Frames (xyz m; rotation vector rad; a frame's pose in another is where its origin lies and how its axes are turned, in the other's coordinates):
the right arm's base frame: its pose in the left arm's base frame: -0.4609 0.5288 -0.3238 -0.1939 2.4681 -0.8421
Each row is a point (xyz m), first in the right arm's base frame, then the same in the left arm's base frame.
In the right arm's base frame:
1: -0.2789 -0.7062 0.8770
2: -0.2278 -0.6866 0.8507
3: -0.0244 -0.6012 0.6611
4: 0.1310 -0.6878 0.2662
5: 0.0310 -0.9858 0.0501
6: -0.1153 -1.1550 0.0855
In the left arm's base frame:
1: 0.2103 -0.4164 -0.3660
2: 0.1536 -0.4018 -0.3822
3: -0.1159 -0.2929 -0.3939
4: -0.4563 -0.1982 -0.1434
5: -0.4923 -0.2919 0.2246
6: -0.3543 -0.4026 0.3660

